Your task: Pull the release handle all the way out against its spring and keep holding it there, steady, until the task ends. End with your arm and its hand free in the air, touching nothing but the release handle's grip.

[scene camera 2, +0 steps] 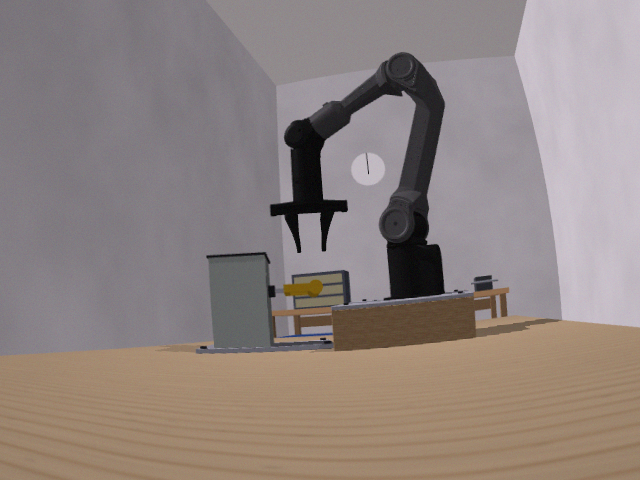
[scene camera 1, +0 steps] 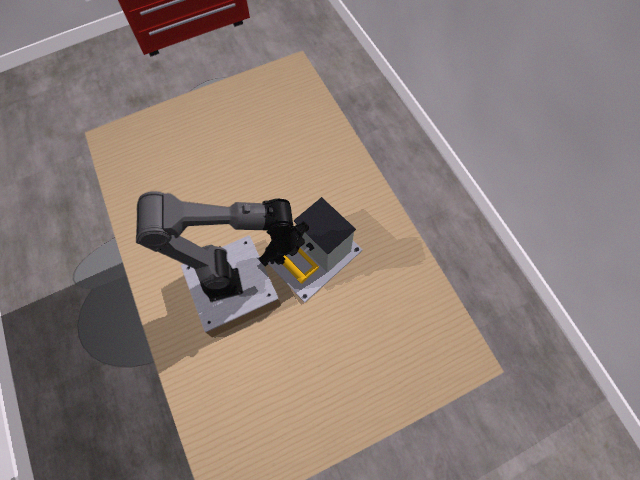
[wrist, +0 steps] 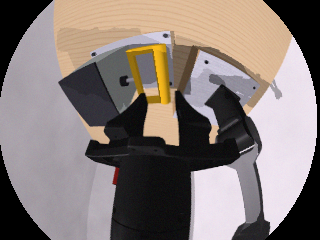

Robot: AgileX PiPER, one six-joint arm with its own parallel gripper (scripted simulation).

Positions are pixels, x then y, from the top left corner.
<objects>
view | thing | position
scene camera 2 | my gripper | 311,251
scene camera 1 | my gripper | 287,255
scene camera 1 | grey baseplate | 320,277
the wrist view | my gripper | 160,97
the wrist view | release handle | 159,52
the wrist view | grey baseplate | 157,37
</objects>
